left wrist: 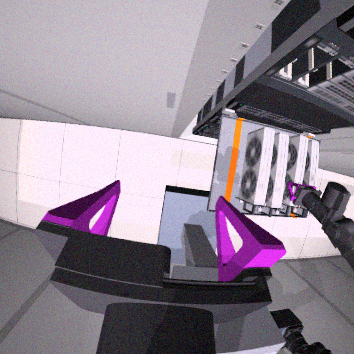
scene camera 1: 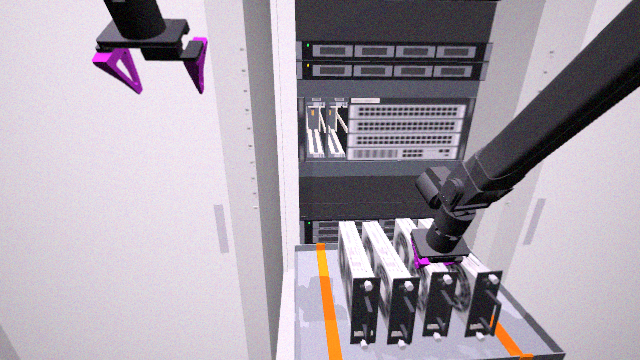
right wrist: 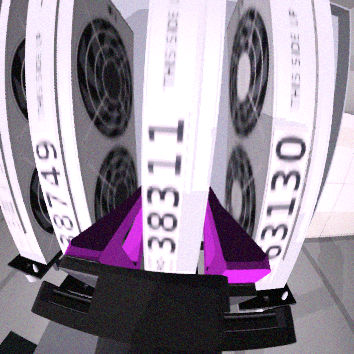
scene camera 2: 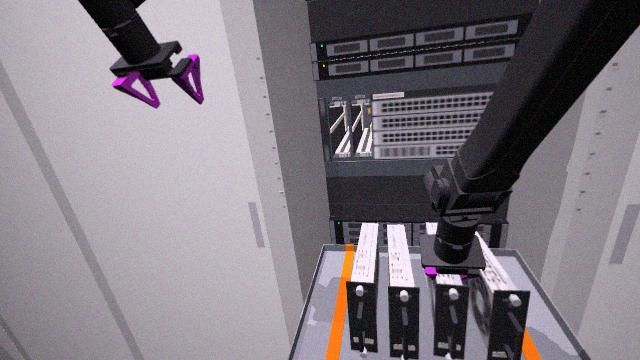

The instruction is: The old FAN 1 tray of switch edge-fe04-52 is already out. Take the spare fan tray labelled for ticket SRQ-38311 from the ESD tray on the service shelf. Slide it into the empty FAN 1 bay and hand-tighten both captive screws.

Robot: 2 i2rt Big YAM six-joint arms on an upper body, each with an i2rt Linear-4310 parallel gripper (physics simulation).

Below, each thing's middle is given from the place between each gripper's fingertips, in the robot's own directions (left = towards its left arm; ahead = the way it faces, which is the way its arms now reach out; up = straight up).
I see the grey cart shelf (scene camera 2: 317, 324) 11 cm below my right hand, 4 cm to the left of it and 3 cm ahead of it.
I see my left gripper 490 mm above the grey cart shelf, 440 mm to the left of it and 40 mm short of it.
